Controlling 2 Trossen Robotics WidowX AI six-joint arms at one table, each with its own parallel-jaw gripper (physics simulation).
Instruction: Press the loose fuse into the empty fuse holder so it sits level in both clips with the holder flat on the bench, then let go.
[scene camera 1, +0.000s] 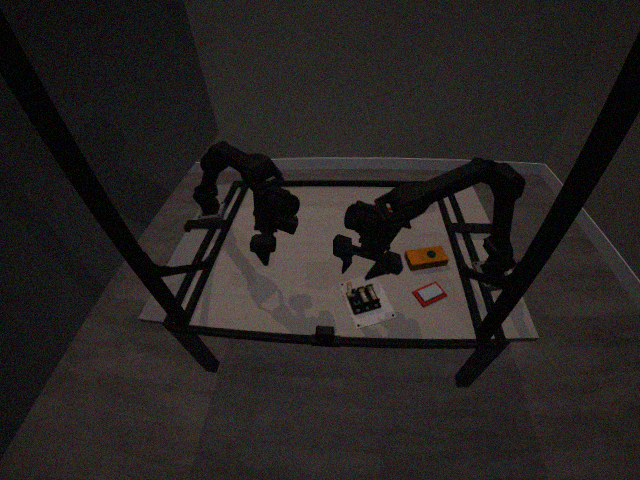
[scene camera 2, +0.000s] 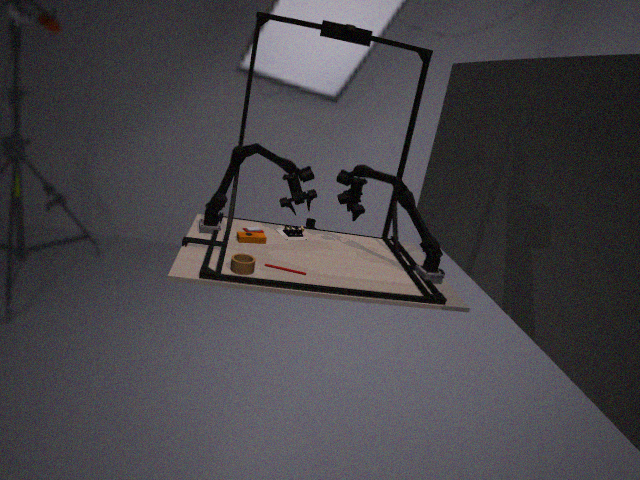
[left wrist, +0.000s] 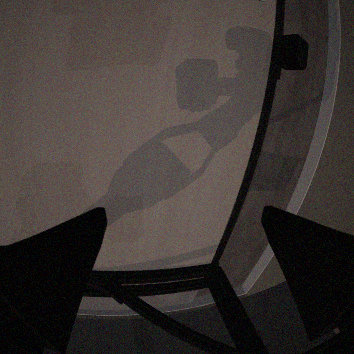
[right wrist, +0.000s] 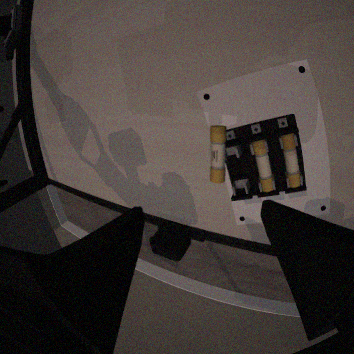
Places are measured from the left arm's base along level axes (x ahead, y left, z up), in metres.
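Where they show: left gripper, fingertip midpoint: (scene camera 1: 267, 255) (scene camera 2: 350, 216) (left wrist: 186, 215) (right wrist: 2, 144); right gripper, fingertip midpoint: (scene camera 1: 354, 275) (scene camera 2: 302, 213) (right wrist: 203, 211); left arm's base at its link origin: (scene camera 1: 211, 210) (scene camera 2: 429, 269) (right wrist: 7, 25); right arm's base at its link origin: (scene camera 1: 492, 271) (scene camera 2: 210, 223).
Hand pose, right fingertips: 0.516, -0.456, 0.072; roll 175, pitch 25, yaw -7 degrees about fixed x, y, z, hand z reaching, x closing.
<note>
Things, the pixels of their centre, and the offset from my right fingertips, as dx, dy, dz.
- loose fuse at the middle of its body: (right wrist: 217, 153) (scene camera 1: 349, 290) -0.011, +0.009, -0.078
- black fuse holder at the middle of its body: (right wrist: 273, 157) (scene camera 1: 366, 296) (scene camera 2: 291, 231) +0.040, -0.002, -0.102
- orange box at the middle of its body: (scene camera 1: 426, 257) (scene camera 2: 251, 237) +0.264, +0.125, -0.103
- red-edged card at the middle of its body: (scene camera 1: 429, 293) (scene camera 2: 253, 229) +0.236, -0.009, -0.113
- tape roll at the middle of its body: (scene camera 2: 242, 264) +0.342, +0.450, -0.095
- red stick at the middle of its body: (scene camera 2: 285, 269) +0.160, +0.431, -0.117
The loose fuse (right wrist: 217, 154) (scene camera 1: 349, 289), white with gold end caps, is at the left side of the black fuse holder (right wrist: 241, 172) (scene camera 1: 364, 306) (scene camera 2: 292, 234), outside its empty left slot. I cannot tell if it lies flat or leans. Two fuses (right wrist: 263, 167) (right wrist: 291, 161) sit in the other slots. The holder is on a white plate (right wrist: 260, 95) (scene camera 1: 385, 311). My right gripper (right wrist: 203, 211) (scene camera 1: 356, 273) (scene camera 2: 301, 211) is open and empty above the holder and fuse. My left gripper (left wrist: 186, 215) (scene camera 1: 266, 262) (scene camera 2: 355, 218) is open and empty, well away, above the bench.
An orange box (scene camera 1: 415, 260) (scene camera 2: 251, 238) and a red-edged card (scene camera 1: 429, 293) lie right of the holder in scene camera 1. A tape roll (scene camera 2: 242, 265) and a red stick (scene camera 2: 285, 269) lie at the opposite side of the bench. A dark frame rail (scene camera 1: 258, 335) borders the bench.
</note>
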